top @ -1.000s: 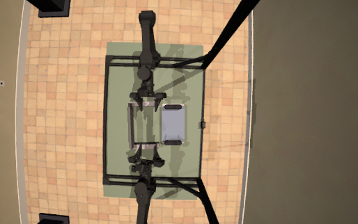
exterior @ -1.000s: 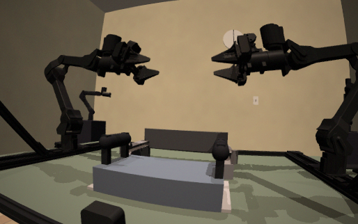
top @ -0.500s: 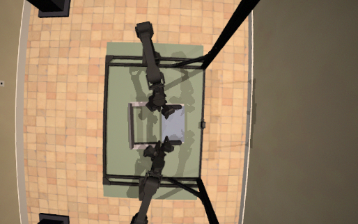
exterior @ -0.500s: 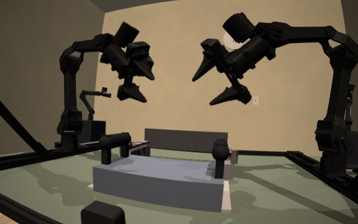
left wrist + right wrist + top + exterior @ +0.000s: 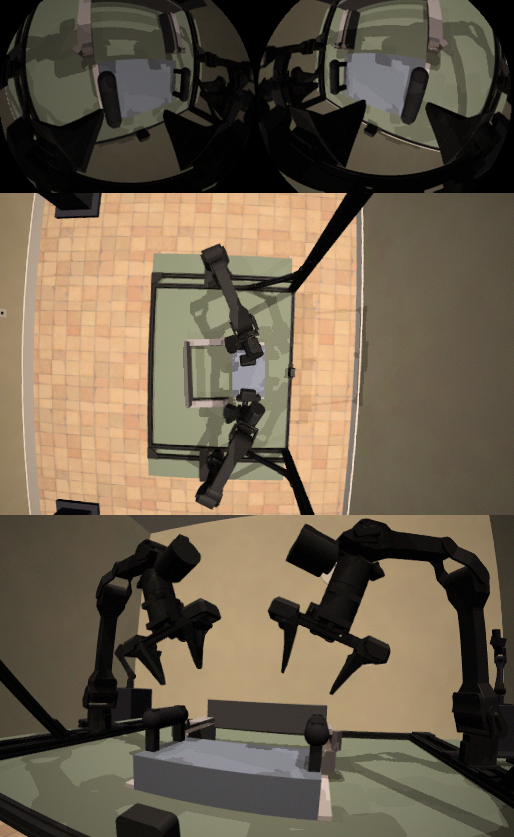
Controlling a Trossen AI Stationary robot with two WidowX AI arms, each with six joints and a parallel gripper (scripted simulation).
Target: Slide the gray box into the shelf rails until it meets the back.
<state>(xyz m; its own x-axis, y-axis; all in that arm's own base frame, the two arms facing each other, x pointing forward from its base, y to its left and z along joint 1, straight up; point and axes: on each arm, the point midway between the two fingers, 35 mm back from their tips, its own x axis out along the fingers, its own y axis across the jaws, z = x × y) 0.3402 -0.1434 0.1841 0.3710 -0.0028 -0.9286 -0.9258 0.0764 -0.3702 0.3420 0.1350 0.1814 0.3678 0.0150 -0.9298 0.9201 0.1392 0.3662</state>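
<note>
The box lies 150 mm below my left hand and 120 mm to the right of it.
Now: the box 1 cm behind my right hand, 12 cm to the left of it and 15 cm below it.
</note>
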